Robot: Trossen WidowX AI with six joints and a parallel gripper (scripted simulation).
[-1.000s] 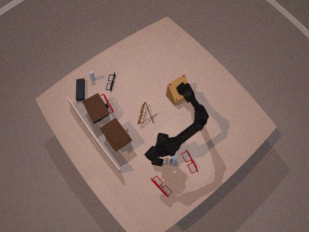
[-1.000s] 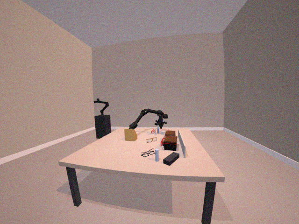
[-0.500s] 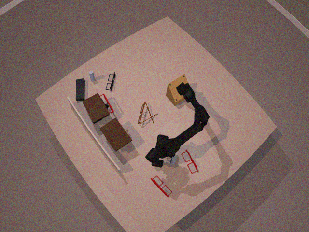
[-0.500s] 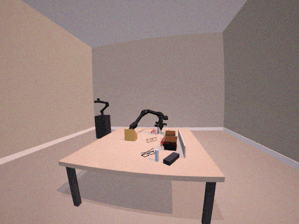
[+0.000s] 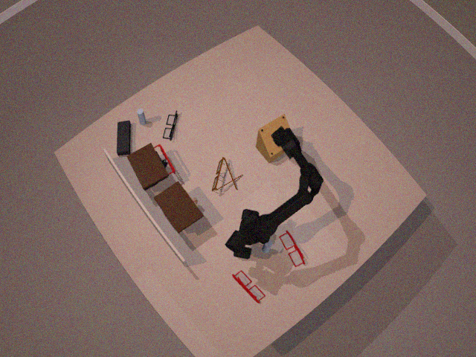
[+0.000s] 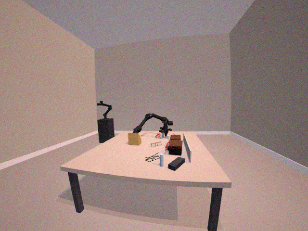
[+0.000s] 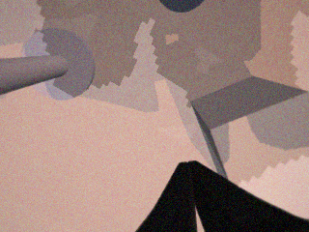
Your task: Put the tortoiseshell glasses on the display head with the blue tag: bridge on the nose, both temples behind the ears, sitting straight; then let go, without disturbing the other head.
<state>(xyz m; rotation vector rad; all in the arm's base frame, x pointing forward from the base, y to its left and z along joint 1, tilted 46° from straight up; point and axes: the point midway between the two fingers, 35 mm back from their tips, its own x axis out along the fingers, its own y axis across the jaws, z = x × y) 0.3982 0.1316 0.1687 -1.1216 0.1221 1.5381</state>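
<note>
Now: the white block 30 mm ahead of my gripper tip, 20 mm to the left of it and 10 mm below it. The rest, counted from my gripper tip: peg 80 mm behind, 10 mm to the left, 10 mm below; then dark box 710 mm to the right, 80 mm ahead, 20 mm below; then white panel 380 mm to the right, 220 mm ahead, 20 mm above.
</note>
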